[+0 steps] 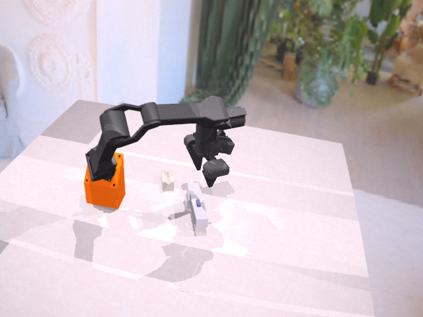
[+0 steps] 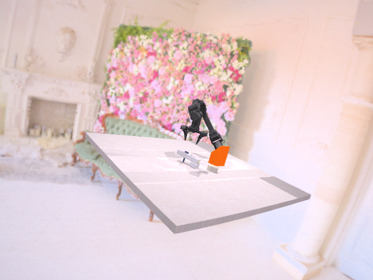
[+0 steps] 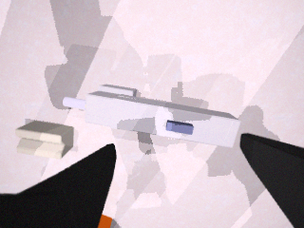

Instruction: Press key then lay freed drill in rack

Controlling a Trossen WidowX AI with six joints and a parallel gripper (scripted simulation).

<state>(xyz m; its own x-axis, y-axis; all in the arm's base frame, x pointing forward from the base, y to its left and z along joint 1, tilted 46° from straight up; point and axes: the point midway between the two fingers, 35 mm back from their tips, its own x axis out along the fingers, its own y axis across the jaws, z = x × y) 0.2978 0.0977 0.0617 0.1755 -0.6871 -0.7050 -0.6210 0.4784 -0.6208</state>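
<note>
The drill is 11 cm below my gripper tip, 6 cm to the left of it and 4 cm behind it. From my gripper tip the other things lie so: blue key: 11 cm below, 2 cm to the right; housing block: 11 cm below, 2 cm behind.
</note>
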